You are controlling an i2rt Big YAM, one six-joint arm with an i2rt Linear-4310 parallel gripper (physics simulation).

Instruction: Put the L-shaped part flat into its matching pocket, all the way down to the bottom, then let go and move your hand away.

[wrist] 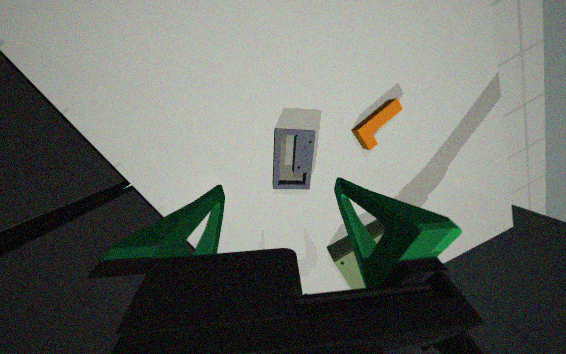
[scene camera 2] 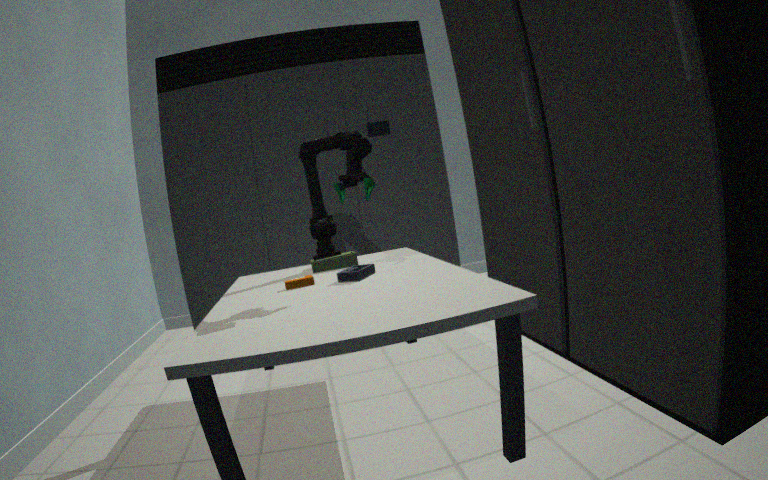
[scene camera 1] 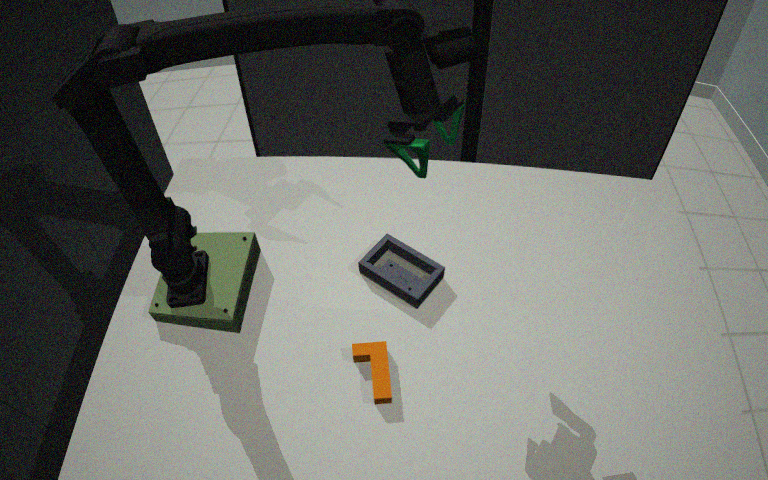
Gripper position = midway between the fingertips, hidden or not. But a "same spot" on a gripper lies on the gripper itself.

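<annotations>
My gripper: visible in scene camera 2 [354,202], scene camera 1 and the wrist view. Same spot on the gripper: [wrist: 150,273] and [scene camera 1: 458,105].
</annotations>
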